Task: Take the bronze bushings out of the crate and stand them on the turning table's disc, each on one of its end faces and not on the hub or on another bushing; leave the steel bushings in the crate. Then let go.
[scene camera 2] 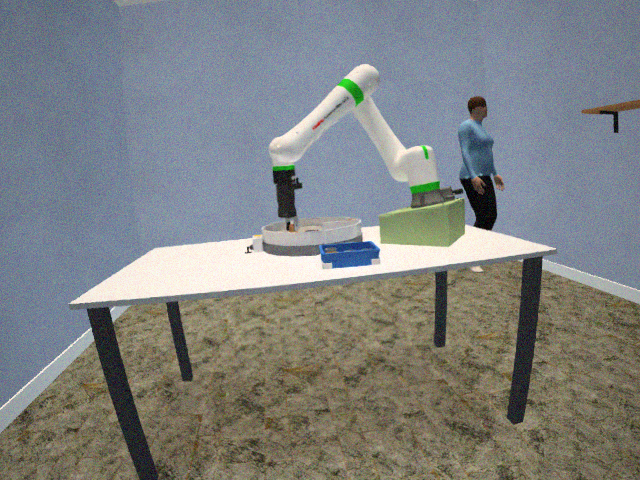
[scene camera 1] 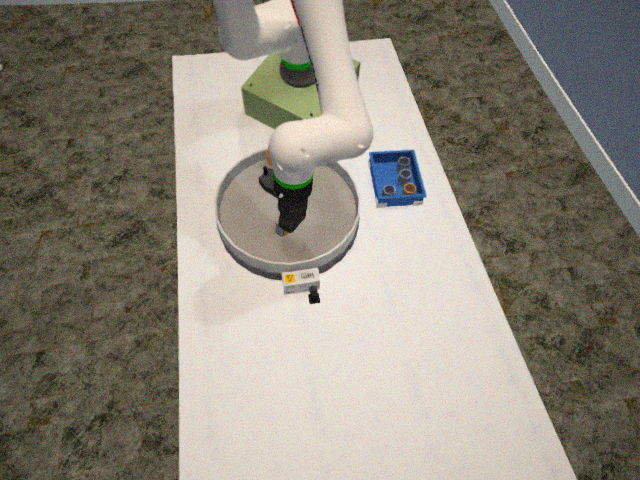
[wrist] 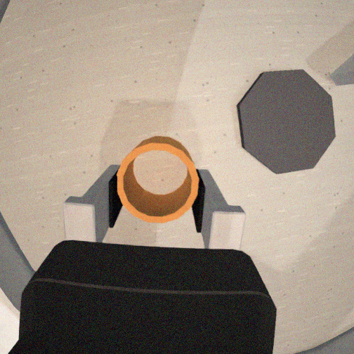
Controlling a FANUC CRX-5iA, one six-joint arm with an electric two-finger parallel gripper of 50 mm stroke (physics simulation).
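Places are measured from the arm's base along level axes (x back, y right, z up), in centimetres.
Where they show: gripper, fingertip midpoint: [scene camera 2: 292, 230] [scene camera 1: 284, 229]; arm's base, link origin: [scene camera 2: 428, 205] [scene camera 1: 302, 70].
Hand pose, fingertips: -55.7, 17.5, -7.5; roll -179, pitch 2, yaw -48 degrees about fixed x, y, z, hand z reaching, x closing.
Each offset is from my fingertips to the top centre of the thing, as dx, dy, dz. "spot": to the spot under its first point.
My gripper [scene camera 1: 282, 228] [scene camera 2: 291, 225] [wrist: 158, 185] is shut on a bronze bushing @(+0.5, +0.5, +2.5) [wrist: 159, 214] [scene camera 2: 293, 227], held with its axis upright, low over the pale disc @(+8.0, -2.7, -0.6) [scene camera 1: 248, 217] [wrist: 75, 125] of the turning table. Any gap below the bushing is hard to judge. The dark hub [wrist: 286, 121] is to the right of the bushing in the wrist view, well apart. Another bronze bushing @(+26.6, -1.5, +2.4) [scene camera 1: 269, 157] shows partly behind the arm at the disc's back; its footing is hidden. The blue crate @(+13.7, -38.8, -1.7) [scene camera 1: 378, 194] [scene camera 2: 349, 258] holds one bronze bushing @(+7.7, -41.1, -2.4) [scene camera 1: 409, 189] and three steel bushings @(+18.4, -42.9, -2.4) [scene camera 1: 403, 162] @(+13.4, -41.7, -2.4) [scene camera 1: 405, 174] @(+8.6, -34.7, -2.4) [scene camera 1: 388, 190].
A raised rim [scene camera 1: 227, 242] [scene camera 2: 310, 237] surrounds the disc. The end of a grey bar [wrist: 345, 75] shows beyond the hub. A small labelled box @(spot: -16.7, -1.1, -0.9) [scene camera 1: 301, 281] stands at the turning table's front. The green robot base [scene camera 1: 273, 103] [scene camera 2: 421, 224] is behind. A person [scene camera 2: 478, 149] stands beyond the table.
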